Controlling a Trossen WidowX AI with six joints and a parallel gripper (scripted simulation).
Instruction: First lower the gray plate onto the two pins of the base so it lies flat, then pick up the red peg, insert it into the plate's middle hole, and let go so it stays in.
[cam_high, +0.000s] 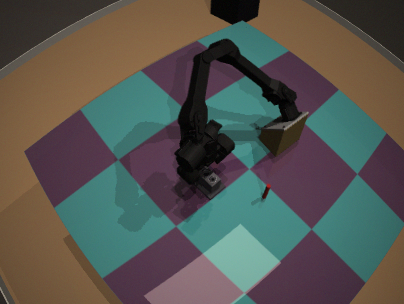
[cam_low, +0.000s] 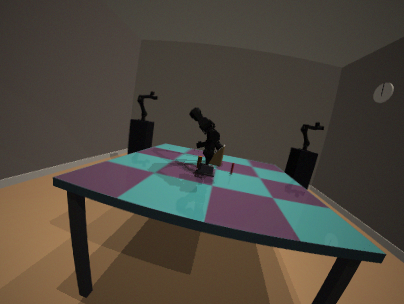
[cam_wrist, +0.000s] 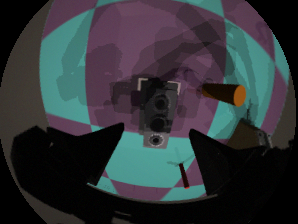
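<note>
Now: the gray plate 20 mm below my gripper tip. The rest, counted from my gripper tip: red peg 100 mm behind, 180 mm to the left, 30 mm below; then orange peg-like object 110 mm behind, 50 mm to the right, 30 mm below; then base 60 mm below.
</note>
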